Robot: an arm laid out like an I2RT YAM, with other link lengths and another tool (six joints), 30 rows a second.
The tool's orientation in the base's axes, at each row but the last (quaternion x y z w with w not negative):
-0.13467, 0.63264, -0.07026, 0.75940
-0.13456, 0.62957, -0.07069, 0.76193
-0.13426, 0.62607, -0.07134, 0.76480
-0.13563, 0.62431, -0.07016, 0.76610
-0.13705, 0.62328, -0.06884, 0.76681
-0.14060, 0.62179, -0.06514, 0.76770
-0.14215, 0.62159, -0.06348, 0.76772
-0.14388, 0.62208, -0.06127, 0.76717
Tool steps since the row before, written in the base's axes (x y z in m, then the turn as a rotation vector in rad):
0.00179, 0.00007, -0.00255, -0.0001, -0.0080, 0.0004
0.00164, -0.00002, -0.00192, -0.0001, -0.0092, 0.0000
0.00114, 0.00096, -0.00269, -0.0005, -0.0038, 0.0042
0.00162, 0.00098, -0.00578, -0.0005, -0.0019, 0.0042
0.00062, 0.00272, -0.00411, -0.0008, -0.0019, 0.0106
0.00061, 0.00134, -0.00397, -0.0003, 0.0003, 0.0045
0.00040, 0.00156, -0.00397, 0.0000, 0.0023, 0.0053
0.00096, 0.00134, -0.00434, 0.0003, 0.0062, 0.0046
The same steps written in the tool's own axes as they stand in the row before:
0.00272, 0.00070, 0.00135, 0.0018, -0.0077, -0.0010
0.00213, 0.00044, 0.00127, 0.0025, -0.0088, -0.0012
0.00249, 0.00164, 0.00074, -0.0030, -0.0048, -0.0002
0.00549, 0.00254, 0.00064, -0.0035, -0.0030, 0.0001
0.00323, 0.00377, 0.00018, -0.0096, -0.0049, 0.0009
0.00348, 0.00241, 0.00003, -0.0044, -0.0010, 0.0006
0.00338, 0.00263, -0.00014, -0.0056, 0.0006, 0.0013
0.00391, 0.00248, 0.00033, -0.0059, 0.0045, 0.0020

